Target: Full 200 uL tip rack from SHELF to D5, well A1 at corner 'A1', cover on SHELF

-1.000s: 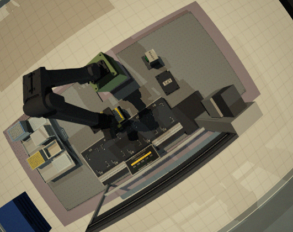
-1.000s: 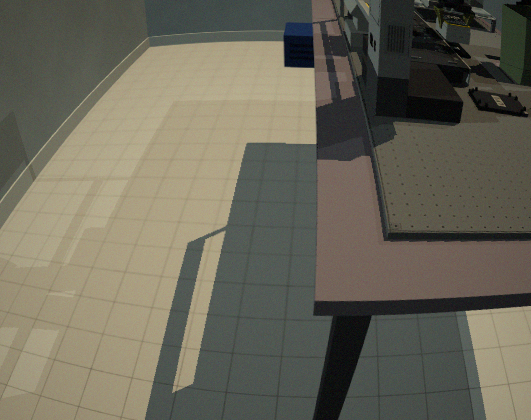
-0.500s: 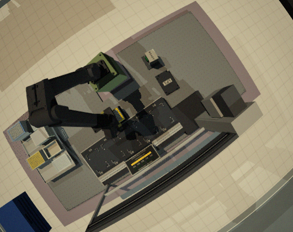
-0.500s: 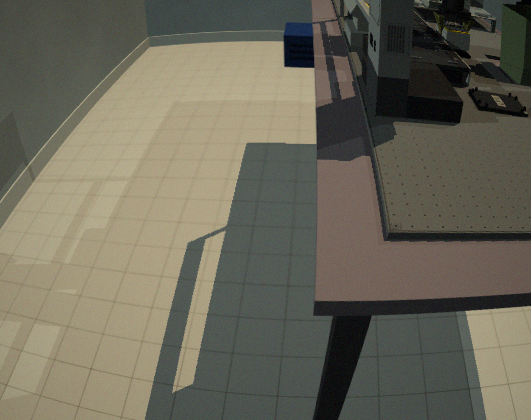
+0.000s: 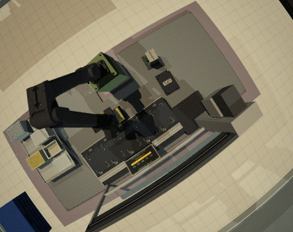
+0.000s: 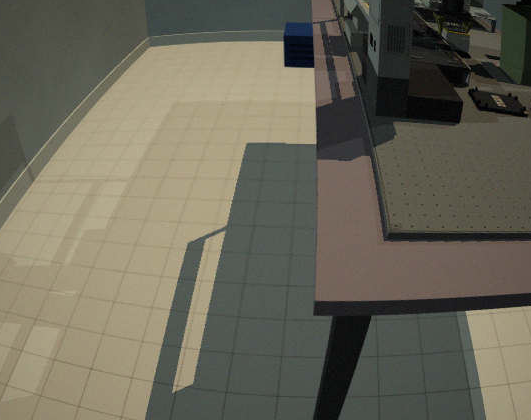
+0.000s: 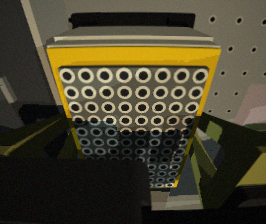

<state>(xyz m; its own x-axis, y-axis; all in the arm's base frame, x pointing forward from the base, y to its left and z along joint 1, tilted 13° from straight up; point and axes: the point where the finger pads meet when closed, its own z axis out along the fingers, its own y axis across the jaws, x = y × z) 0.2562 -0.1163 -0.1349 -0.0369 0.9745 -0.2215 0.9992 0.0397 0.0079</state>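
The yellow tip rack is 1 cm to the left of my hand, 1 cm behind it and 1 cm above it. Also, from my hand: shelf label (36 cm to the right, 10 cm behind, 5 cm below); ready key box (38 cm to the left, 21 cm behind, 1 cm above); RG nest (5 cm below).
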